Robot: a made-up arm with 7 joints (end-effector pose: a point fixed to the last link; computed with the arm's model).
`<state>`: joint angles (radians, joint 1 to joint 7).
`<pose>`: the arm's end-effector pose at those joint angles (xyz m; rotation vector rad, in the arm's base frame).
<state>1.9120 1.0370 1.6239 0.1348 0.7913 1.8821 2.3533</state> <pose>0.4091 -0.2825 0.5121 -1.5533 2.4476 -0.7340</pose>
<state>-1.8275 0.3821 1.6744 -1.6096 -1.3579 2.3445 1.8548</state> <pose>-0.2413 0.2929 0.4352 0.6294 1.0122 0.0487</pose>
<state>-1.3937 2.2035 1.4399 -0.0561 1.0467 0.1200 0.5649</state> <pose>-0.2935 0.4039 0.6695 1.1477 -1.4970 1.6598</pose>
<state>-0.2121 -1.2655 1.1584 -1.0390 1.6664 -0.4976 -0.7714</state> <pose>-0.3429 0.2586 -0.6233 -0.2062 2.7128 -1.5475</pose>
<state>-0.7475 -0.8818 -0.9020 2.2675 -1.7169 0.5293 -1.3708</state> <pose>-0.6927 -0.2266 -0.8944 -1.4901 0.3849 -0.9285</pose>
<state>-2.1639 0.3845 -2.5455 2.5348 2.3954 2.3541 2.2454</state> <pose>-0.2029 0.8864 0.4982 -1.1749 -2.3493 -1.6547</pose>
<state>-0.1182 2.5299 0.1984 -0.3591 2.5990 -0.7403 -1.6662</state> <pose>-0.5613 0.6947 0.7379 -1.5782 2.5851 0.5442</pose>
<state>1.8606 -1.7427 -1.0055 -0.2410 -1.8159 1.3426 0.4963</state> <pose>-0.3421 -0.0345 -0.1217 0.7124 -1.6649 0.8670</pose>
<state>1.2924 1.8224 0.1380 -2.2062 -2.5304 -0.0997 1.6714</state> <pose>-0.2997 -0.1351 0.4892 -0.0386 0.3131 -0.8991</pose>
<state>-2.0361 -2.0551 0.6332 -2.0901 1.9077 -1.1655 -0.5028</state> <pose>0.5534 0.0635 -0.1794 -1.8131 -1.7166 -0.7729</pose>
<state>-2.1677 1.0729 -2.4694 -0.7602 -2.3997 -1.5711 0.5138</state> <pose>-0.1031 0.5918 0.7485 0.2637 2.1746 0.9379</pose>
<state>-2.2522 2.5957 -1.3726 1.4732 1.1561 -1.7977 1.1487</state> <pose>0.5339 -0.2332 0.4041 -0.2546 0.6360 1.6462</pose>
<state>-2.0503 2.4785 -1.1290 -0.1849 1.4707 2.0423 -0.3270</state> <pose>0.2782 -0.3916 0.7457 2.0877 -0.7256 0.1830</pose>
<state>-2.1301 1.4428 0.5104 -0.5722 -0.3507 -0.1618 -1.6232</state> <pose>-0.1678 -0.1173 0.2779 0.6339 -0.6958 2.2373</pose>
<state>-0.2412 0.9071 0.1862 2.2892 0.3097 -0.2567 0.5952</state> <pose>-0.3352 -0.7771 0.9235 -2.7671 0.9896 0.2697</pose>
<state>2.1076 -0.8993 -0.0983 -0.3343 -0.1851 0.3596 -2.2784</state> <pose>0.1411 0.3310 -0.0391 -0.3174 0.8321 -0.0710</pose>
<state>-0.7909 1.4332 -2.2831 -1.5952 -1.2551 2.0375 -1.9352</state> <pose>-0.8882 0.4237 0.5292 1.5187 -1.5910 0.4960</pose>
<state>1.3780 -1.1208 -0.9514 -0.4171 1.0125 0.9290 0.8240</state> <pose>0.2375 0.0374 0.1528 0.8797 0.5528 1.0703</pose>
